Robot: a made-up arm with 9 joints. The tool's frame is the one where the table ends. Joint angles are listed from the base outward.
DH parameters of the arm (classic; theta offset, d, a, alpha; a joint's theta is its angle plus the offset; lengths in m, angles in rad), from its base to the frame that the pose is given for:
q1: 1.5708 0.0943 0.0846 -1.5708
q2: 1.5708 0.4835 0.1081 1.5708
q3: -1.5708 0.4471 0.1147 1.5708
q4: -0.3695 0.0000 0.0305 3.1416
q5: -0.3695 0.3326 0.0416 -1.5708
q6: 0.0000 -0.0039 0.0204 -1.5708
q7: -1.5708 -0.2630 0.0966 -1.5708
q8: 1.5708 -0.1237 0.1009 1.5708
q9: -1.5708 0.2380 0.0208 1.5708
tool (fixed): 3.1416 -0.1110 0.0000 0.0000
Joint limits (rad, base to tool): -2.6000..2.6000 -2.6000..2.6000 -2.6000..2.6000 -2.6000..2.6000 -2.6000..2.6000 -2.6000..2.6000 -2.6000..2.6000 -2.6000..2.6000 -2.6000..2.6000
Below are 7 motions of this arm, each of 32 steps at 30 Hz.
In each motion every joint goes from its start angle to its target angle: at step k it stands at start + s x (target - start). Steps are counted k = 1, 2, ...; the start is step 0. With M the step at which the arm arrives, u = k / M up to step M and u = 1 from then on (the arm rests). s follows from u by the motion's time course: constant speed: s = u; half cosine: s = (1 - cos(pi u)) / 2; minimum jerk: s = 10 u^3 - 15 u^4 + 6 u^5.
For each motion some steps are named. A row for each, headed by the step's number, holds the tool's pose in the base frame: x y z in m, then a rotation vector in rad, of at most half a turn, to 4 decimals.
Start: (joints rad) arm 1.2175 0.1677 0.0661 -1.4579 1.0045 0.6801 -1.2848 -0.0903 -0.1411
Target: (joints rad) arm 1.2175 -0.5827 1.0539 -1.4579 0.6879 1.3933 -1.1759 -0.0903 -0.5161
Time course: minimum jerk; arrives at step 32
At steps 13, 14, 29, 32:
13: -0.6676 -0.6047 -0.8285 -0.0738 -1.1216 -1.9360
14: -0.7040 -0.6490 -0.7874 -0.1212 -1.1305 -1.8487
29: -0.7664 -0.9900 -0.2441 -0.3995 -0.8602 -0.8295
32: -0.7636 -0.9921 -0.2385 -0.4003 -0.8540 -0.8176

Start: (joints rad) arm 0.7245 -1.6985 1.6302 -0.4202 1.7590 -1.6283 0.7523 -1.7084 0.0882
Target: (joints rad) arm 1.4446 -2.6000 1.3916 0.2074 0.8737 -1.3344 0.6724 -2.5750 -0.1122
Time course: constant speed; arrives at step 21
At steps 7, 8, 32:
7: -0.4427 -0.7365 0.4373 -0.1284 -1.2465 -2.5661
8: -0.4206 -0.7368 0.4211 -0.2085 -1.0596 -2.5763
32: -0.0330 -0.6865 0.4994 -1.6473 0.7685 -2.0194

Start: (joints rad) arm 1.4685 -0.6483 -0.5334 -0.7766 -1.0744 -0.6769 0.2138 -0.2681 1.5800
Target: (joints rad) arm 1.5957 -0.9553 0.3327 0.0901 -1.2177 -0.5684 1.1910 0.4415 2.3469
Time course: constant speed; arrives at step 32
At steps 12, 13, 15, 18, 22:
12: -0.7536 0.0063 -0.3176 2.4099 -0.0545 1.2290
13: -0.7805 -0.0045 -0.3129 2.4546 0.0409 1.2070
15: -0.8342 -0.0316 -0.3014 2.5305 0.2402 1.1558
18: -0.9125 -0.0858 -0.2788 2.6068 0.5562 1.0633
22: -1.0063 -0.1813 -0.2380 2.6320 0.9965 0.9189

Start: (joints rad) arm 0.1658 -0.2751 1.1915 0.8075 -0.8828 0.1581 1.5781 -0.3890 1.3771
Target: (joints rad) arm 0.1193 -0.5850 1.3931 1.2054 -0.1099 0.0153 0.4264 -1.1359 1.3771
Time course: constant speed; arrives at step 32
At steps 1, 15, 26, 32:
1: -1.1365 0.9270 -0.0495 -2.5830 0.6464 -0.5492
15: -1.0199 0.9594 -0.1079 2.7007 -1.1759 0.6490
26: -0.9584 0.8818 -0.1392 2.1722 -1.2609 0.7663
32: -0.9343 0.8128 -0.1334 1.9002 -1.2591 0.8809

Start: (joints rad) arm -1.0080 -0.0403 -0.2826 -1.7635 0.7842 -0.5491 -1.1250 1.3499 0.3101
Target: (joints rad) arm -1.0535 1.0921 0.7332 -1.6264 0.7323 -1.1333 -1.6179 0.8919 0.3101
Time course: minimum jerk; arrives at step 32
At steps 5, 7, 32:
5: 0.4886 0.2299 -0.7005 0.3959 0.5230 1.1944
7: 0.4546 0.2323 -0.7377 0.4160 0.5323 1.1968
32: -0.5308 0.1958 -0.9218 0.6949 0.5435 0.6771

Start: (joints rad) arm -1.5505 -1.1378 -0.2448 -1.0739 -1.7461 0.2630 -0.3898 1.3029 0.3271
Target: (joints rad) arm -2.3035 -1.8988 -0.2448 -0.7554 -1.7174 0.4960 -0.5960 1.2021 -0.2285
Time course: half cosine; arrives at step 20
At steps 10, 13, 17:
10: 1.0104 -0.2601 0.6505 0.8804 -2.7359 0.0082
13: 0.8554 -0.3702 0.8259 0.5687 -2.8177 0.2246
17: 0.6792 -0.4137 0.9732 0.2312 -2.8319 0.4200

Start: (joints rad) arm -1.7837 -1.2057 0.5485 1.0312 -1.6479 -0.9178 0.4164 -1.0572 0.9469
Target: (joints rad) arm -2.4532 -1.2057 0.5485 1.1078 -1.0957 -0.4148 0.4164 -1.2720 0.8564
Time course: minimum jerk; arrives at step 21
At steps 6, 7, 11, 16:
6: 1.1271 0.1644 0.5730 -1.3314 -1.5365 1.6995
7: 1.1305 0.1125 0.5720 -1.3590 -1.5427 1.6322
11: 1.1058 -0.1546 0.5666 -1.5329 -1.5473 1.2703
16: 0.9997 -0.4283 0.5575 -1.7706 -1.4907 0.8523

